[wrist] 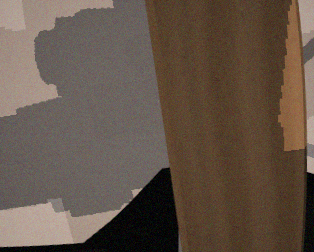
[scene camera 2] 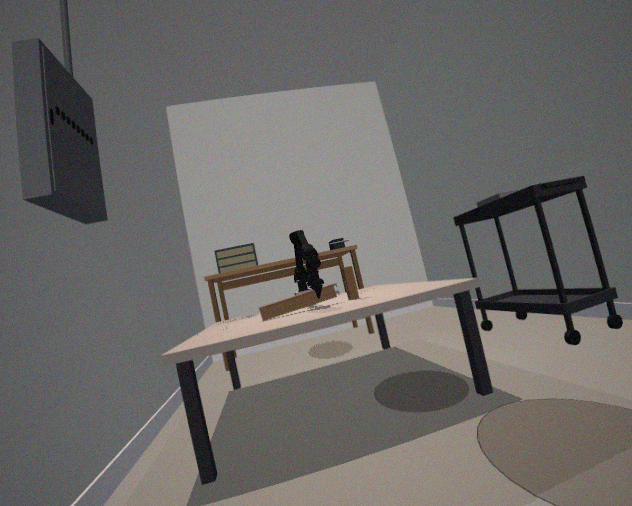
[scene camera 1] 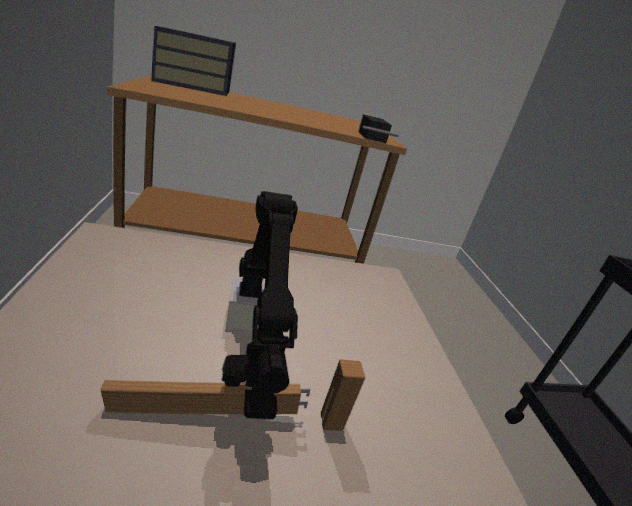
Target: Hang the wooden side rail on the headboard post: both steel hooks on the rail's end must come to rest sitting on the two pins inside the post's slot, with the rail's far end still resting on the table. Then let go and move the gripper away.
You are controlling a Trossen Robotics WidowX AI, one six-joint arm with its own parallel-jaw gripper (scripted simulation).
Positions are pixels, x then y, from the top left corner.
wooden side rail: wrist 229,84; scene camera 2; scene camera 1
same spot on wooden side rail: [scene camera 1: 119,396] = [scene camera 2: 266,308]
